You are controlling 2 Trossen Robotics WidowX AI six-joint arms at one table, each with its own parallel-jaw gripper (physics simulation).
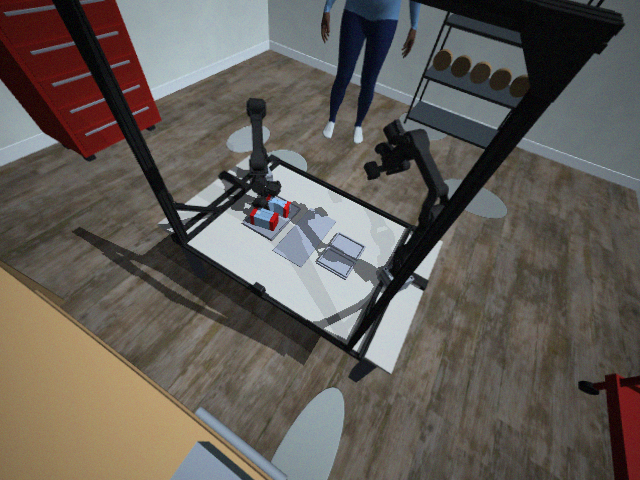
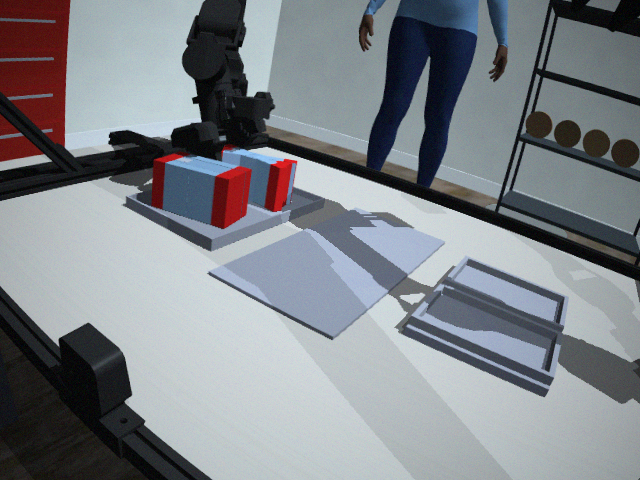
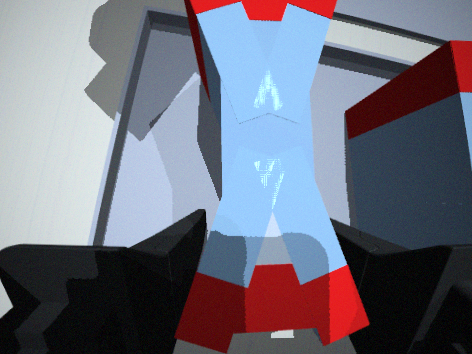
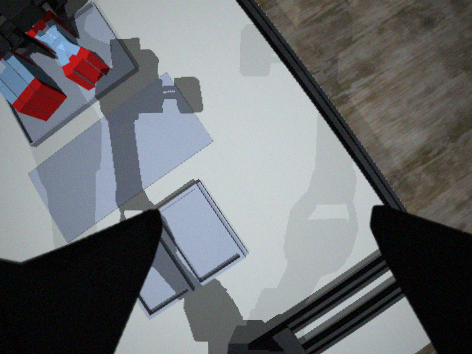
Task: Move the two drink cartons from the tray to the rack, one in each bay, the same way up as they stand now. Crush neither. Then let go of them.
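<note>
The far blue-and-red carton lies lengthwise in the tray and looks pinched at its waist. My left gripper is partly closed on its two sides; the carton's flared edge hides the right fingertip. The near carton lies beside it with straight sides. The two-bay rack holds no carton. My right gripper is open and empty, high above the table.
A thin flat grey plate lies between the tray and the rack. A dark frame rail runs along the table's back edge. A person stands behind the table.
</note>
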